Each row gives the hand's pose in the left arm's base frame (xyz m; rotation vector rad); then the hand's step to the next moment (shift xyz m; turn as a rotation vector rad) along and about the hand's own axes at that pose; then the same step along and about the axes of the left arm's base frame.
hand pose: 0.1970 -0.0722 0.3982 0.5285 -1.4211 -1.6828
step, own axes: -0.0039 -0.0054 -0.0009 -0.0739 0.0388 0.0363
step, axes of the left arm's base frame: 0.0011 0.0026 -0.0061 0.0257 0.0814 0.0316
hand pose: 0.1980 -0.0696 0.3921 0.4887 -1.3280 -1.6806
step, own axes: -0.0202 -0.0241 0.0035 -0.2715 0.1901 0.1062
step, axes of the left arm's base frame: -0.0022 0.0189 -0.0253 0.1344 0.2837 0.1503
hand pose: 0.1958 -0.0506 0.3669 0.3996 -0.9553 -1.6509
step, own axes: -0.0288 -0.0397 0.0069 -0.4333 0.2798 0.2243
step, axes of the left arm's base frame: -0.0216 0.0308 -0.0322 0.1612 0.4743 0.2556
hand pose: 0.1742 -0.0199 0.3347 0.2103 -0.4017 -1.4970
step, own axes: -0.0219 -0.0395 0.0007 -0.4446 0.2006 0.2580
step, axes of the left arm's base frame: -0.0373 0.0189 -0.0171 0.0749 0.4835 0.2551
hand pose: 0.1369 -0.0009 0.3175 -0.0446 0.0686 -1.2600
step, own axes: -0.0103 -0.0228 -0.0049 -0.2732 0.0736 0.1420
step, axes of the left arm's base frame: -0.0252 0.0029 -0.0030 -0.0024 0.2820 0.1438
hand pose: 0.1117 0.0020 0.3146 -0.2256 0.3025 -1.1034
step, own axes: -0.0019 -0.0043 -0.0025 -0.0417 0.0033 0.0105
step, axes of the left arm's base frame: -0.0053 -0.0002 -0.0007 -0.0109 0.0393 0.0141
